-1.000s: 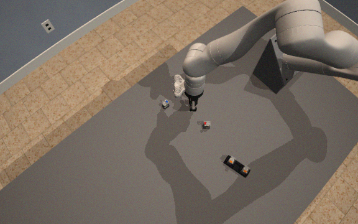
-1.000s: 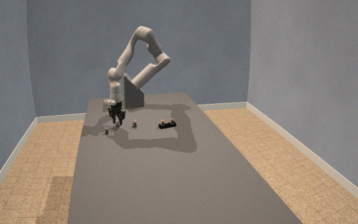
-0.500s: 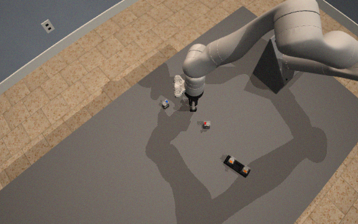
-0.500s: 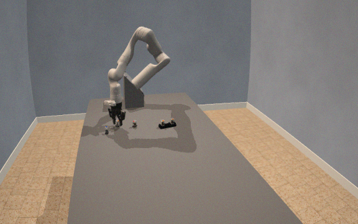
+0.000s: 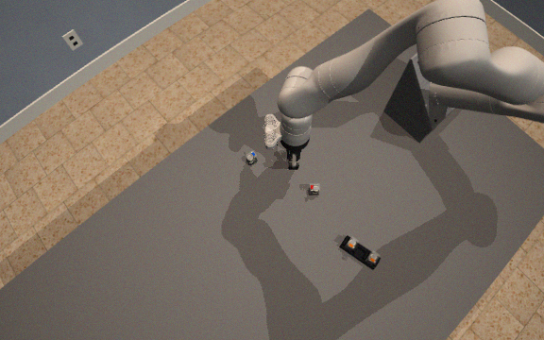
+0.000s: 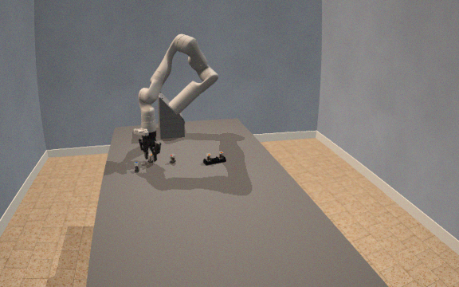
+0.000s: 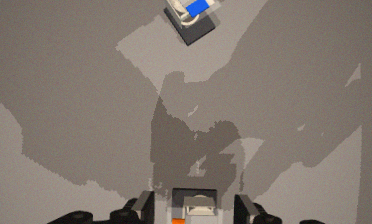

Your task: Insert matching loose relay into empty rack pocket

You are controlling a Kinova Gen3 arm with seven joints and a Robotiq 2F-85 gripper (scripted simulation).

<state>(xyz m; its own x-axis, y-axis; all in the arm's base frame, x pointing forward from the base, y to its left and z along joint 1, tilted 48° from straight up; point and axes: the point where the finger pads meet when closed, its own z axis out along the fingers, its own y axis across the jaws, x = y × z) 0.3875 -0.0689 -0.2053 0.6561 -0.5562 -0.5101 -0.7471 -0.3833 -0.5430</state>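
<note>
My gripper is now 310 mm to the right of the black rack, 80 mm short of it and 20 mm above it.
</note>
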